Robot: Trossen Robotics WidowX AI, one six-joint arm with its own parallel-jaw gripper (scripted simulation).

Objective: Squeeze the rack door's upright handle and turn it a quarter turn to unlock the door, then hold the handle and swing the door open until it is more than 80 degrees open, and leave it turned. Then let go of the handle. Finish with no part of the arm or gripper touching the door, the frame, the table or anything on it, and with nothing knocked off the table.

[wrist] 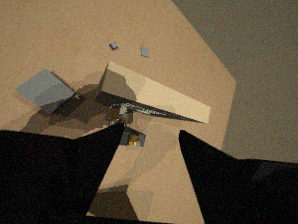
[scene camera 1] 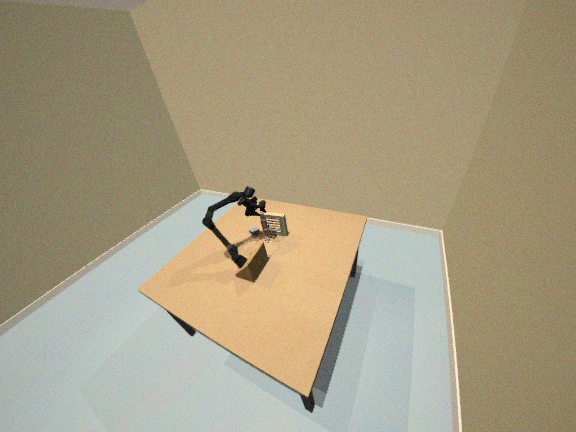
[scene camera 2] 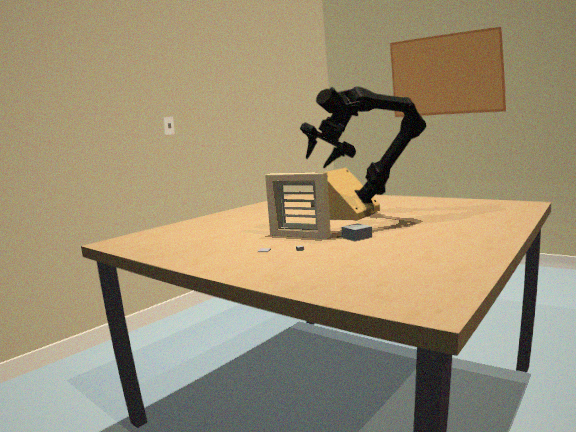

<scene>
My gripper is open and holds nothing. Also in view: a rack and a grey box.
My gripper also shows in the wrist view.
</scene>
